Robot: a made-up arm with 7 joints.
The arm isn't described. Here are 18 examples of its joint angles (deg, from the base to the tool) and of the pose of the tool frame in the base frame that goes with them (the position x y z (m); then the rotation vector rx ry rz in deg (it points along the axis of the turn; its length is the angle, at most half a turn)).
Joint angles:
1: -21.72 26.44 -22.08 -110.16 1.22 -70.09 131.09
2: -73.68 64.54 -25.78 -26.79 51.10 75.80 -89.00
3: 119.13 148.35 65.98 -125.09 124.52 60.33 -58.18
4: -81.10 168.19 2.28 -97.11 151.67 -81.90 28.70
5: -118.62 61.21 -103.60 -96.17 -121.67 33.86 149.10
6: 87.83 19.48 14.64 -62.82 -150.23 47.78 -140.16
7: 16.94 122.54 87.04 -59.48 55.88 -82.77 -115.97
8: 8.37 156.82 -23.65 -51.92 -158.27 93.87 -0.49
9: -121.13 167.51 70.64 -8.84 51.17 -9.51 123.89
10: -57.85 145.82 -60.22 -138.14 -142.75 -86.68 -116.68
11: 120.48 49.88 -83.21 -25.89 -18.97 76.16 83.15
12: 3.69 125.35 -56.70 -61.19 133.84 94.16 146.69
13: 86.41 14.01 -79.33 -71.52 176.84 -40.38 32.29
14: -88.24 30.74 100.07 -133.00 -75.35 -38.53 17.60
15: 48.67 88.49 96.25 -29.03 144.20 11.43 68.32
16: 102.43 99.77 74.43 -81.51 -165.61 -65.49 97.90
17: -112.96 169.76 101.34 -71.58 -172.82 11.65 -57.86
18: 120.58 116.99 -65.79 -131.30 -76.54 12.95 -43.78
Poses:
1: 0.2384 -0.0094 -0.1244 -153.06 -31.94 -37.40
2: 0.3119 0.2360 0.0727 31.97 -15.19 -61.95
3: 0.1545 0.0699 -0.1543 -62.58 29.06 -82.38
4: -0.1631 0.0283 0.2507 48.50 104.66 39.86
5: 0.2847 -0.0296 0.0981 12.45 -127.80 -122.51
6: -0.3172 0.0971 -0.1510 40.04 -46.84 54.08
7: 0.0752 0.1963 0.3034 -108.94 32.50 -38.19
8: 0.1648 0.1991 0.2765 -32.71 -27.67 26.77
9: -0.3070 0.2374 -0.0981 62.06 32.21 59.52
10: 0.0778 0.1455 0.0979 75.50 -43.98 27.28
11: -0.3309 0.0537 0.2149 41.90 106.82 -73.88
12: 0.0877 0.3490 0.0710 -43.71 -4.90 -149.21
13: -0.2776 -0.1787 -0.1194 82.26 55.33 146.26
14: 0.0913 0.1827 0.0328 -128.58 82.47 -67.73
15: -0.0501 0.3794 0.1052 94.34 96.46 -71.27
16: 0.1194 0.3097 0.0286 62.68 82.43 -76.99
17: -0.3075 0.0554 -0.1597 -8.07 51.64 80.34
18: -0.1525 0.1342 0.0596 -95.08 -34.58 -132.00
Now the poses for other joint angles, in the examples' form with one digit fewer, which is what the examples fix.
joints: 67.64 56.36 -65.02 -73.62 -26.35 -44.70 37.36
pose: -0.281 0.106 -0.174 -61.7 0.2 -19.6
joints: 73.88 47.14 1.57 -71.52 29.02 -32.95 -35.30
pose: -0.204 0.218 -0.185 39.3 -23.2 -38.7
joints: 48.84 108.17 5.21 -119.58 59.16 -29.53 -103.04
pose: 0.130 0.195 -0.068 65.7 -69.4 -131.8
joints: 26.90 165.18 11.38 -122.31 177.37 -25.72 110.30
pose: 0.224 0.037 0.066 -67.6 -29.7 107.3
